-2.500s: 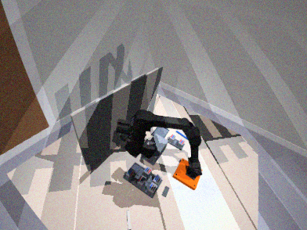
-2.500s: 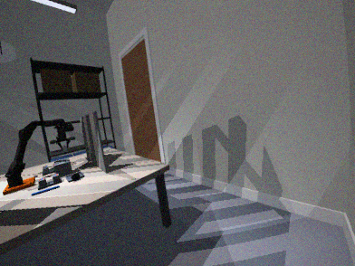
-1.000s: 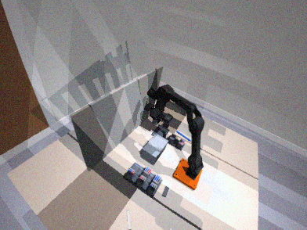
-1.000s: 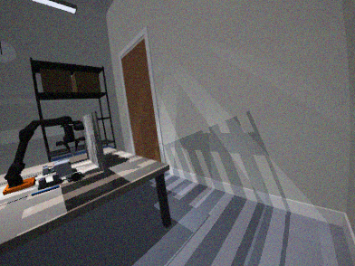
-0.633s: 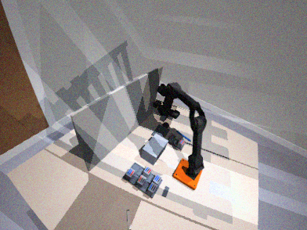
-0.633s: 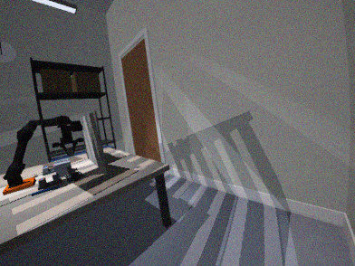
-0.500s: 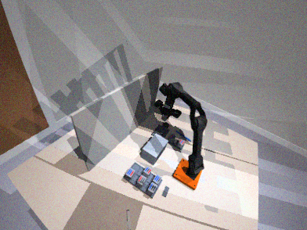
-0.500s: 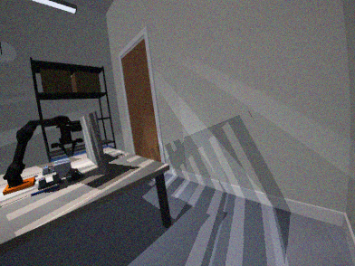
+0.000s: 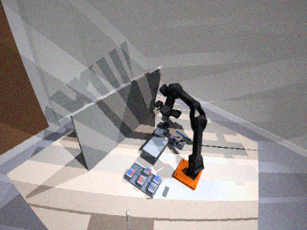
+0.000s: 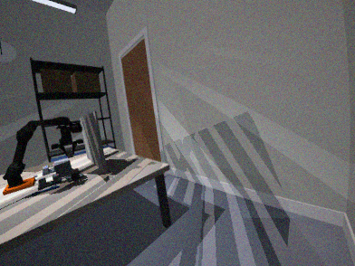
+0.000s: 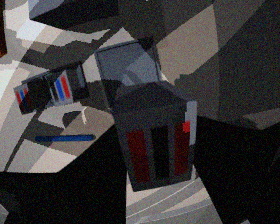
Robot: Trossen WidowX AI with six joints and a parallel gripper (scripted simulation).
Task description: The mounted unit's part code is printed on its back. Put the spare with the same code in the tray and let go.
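Now: the grey tray 160 mm below my gripper tip. Round my gripper tip: grey upright panel (210 mm to the left, 160 mm ahead, 60 mm above); then grey mounted unit (200 mm to the left, 110 mm below, 70 mm behind); then blue marker pen (160 mm below, 160 mm behind, 100 mm to the right).
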